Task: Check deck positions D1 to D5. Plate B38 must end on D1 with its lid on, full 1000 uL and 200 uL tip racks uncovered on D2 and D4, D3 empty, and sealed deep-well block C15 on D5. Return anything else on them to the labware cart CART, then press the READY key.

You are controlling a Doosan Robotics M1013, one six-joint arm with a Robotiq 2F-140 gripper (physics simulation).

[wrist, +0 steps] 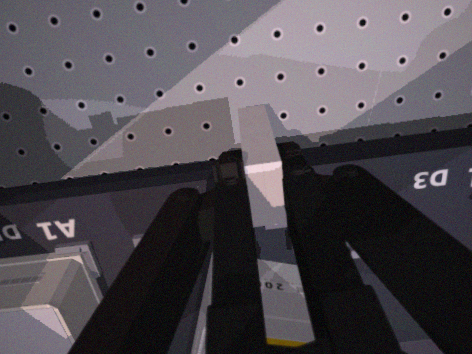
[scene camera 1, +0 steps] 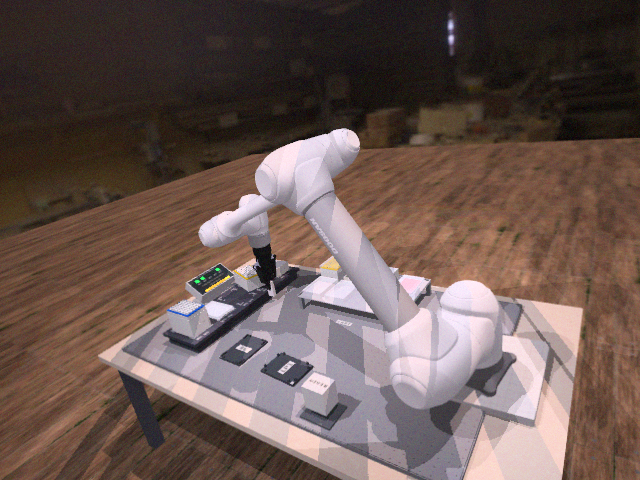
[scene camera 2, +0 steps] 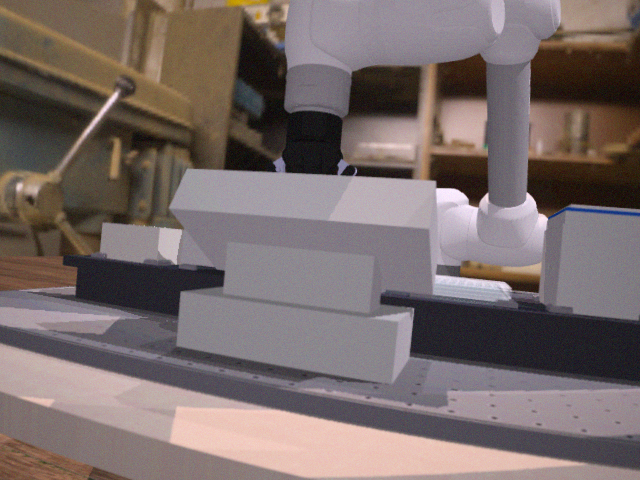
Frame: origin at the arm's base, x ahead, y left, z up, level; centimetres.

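Where they show: gripper, fingertip midpoint: (wrist: pixel 254 131) (scene camera 1: pixel 272 295).
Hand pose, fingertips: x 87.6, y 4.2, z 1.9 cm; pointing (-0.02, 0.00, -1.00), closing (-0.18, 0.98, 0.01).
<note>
Things, the pixels of their top centre, and the offset from my fingertips. "spot": a spot on its surface instead.
- yellow-rimmed rack, top centre: (scene camera 1: pixel 247 270) dx +13.8, dy +0.9, dz +9.5 cm
- pale block, top centre: (scene camera 2: pixel 161 227) (scene camera 1: pixel 272 263) dx +13.9, dy -13.2, dz +6.5 cm
- blue-rimmed tip rack, top centre: (scene camera 2: pixel 597 212) (scene camera 1: pixel 185 306) dx +5.6, dy +35.7, dz +12.0 cm
- low clear-white plate, top centre: (scene camera 2: pixel 466 280) (scene camera 1: pixel 215 308) dx +7.7, dy +23.5, dz +3.9 cm
- console, surface spot: (scene camera 2: pixel 305 206) spot: dx +29.0, dy +15.7, dz +8.9 cm
- white low cart, top centre: (scene camera 1: pixel 363 287) dx -35.5, dy -18.8, dz +3.9 cm
- yellow-topped rack, top centre: (scene camera 1: pixel 336 260) dx -18.4, dy -23.0, dz +10.4 cm
- pink-topped item, top centre: (scene camera 1: pixel 407 283) dx -50.5, dy -27.9, dz +5.0 cm
- white box, top centre: (scene camera 1: pixel 318 383) dx -61.6, dy +34.2, dz +7.7 cm
My gripper (scene camera 1: pixel 272 289) (wrist: pixel 254 131) is shut with nothing between its fingers. It points down at the deck's front edge, near a yellow-rimmed rack (scene camera 1: pixel 248 277) (wrist: pixel 290 320) showing part of a "200" print; whether it touches anything cannot be told. The dark deck (scene camera 1: pixel 248 303) (scene camera 2: pixel 516 330) (wrist: pixel 120 200) also holds a pale block (scene camera 1: pixel 281 267) (scene camera 2: pixel 129 241) (wrist: pixel 30 295) at the far end, by the D5 label, a blue-rimmed tip rack (scene camera 1: pixel 187 321) (scene camera 2: pixel 594 258) at the near end and a low clear-white plate (scene camera 1: pixel 219 311) (scene camera 2: pixel 470 286) beside it. The D3 label shows in the wrist view. The fingertips are hidden in scene camera 2.
A console (scene camera 1: pixel 210 283) (scene camera 2: pixel 305 206) with green lights and a yellow bar stands behind the deck. A white low cart (scene camera 1: pixel 356 304) bears a yellow-topped rack (scene camera 1: pixel 330 267) and a pink-topped item (scene camera 1: pixel 410 283). Dark pads (scene camera 1: pixel 242 349) (scene camera 1: pixel 286 367) and a white box (scene camera 1: pixel 318 392) lie in front.
</note>
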